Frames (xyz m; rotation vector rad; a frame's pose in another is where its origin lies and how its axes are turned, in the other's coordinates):
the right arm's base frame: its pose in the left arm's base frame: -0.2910 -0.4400 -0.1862 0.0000 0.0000 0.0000
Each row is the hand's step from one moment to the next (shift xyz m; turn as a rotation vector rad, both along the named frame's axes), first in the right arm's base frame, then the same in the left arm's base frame.
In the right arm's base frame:
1: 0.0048 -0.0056 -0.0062 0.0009 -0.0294 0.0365
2: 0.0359 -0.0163 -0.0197 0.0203 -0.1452 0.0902
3: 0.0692 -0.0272 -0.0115 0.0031 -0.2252 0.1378
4: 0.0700 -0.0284 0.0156 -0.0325 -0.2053 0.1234
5: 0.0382 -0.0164 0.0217 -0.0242 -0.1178 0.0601
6: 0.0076 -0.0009 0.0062 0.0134 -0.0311 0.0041
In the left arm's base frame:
1: 0.0048 -0.0056 -0.0062 0.0009 -0.0294 0.0365
2: 0.0359 -0.0163 -0.0197 0.0203 -0.1452 0.0902
3: 0.0692 -0.0272 -0.0115 0.0031 -0.2252 0.1378
4: 0.0700 -0.0284 0.0156 -0.0325 -0.2053 0.1234
5: 0.0382 -0.0164 0.0217 -0.0242 -0.1178 0.0601
6: 0.0076 -0.0009 0.0062 0.0134 -0.0311 0.0041

